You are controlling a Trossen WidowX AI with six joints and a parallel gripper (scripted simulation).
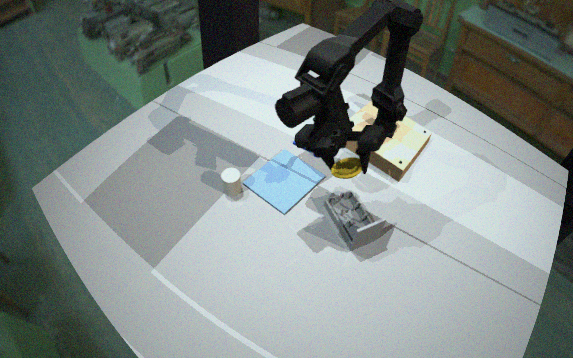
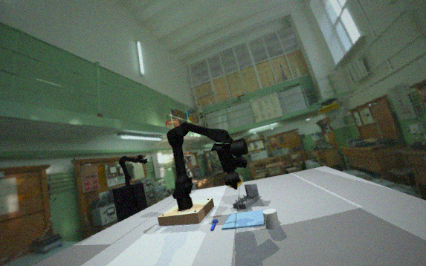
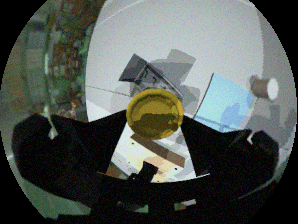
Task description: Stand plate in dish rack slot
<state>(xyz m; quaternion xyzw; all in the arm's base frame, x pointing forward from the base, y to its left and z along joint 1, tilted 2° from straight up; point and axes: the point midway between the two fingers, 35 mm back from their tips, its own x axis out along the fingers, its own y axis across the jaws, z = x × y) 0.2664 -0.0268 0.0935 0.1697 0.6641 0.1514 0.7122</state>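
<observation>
The dish rack lies 40 mm ahead of my gripper tip, 40 mm to the left of it and 90 mm below it. From my gripper tip the other things lie so: yellow plate: 10 mm above; blue mat: 10 mm ahead, 150 mm to the right, 110 mm below; blue utensil: 110 mm behind, 140 mm to the right, 110 mm below.
</observation>
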